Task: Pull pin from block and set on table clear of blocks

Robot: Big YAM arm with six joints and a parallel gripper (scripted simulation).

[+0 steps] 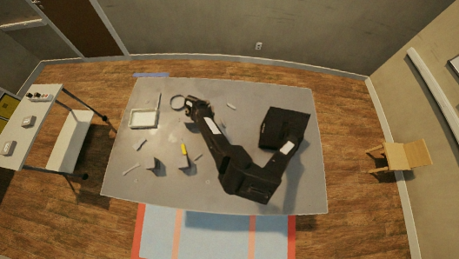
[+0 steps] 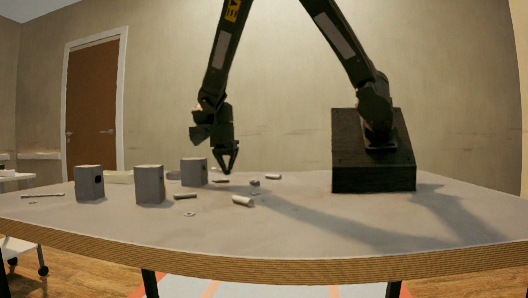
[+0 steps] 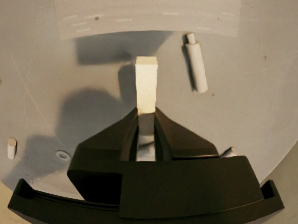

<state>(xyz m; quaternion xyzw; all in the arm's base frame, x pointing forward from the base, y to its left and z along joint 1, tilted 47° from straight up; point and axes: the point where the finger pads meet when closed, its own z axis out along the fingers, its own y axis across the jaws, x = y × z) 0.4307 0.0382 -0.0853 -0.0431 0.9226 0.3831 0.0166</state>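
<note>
Now: hand 2 cm short of the white pin. Round my hand: white tray 43 cm ahead, 3 cm to the left, 3 cm below.
</note>
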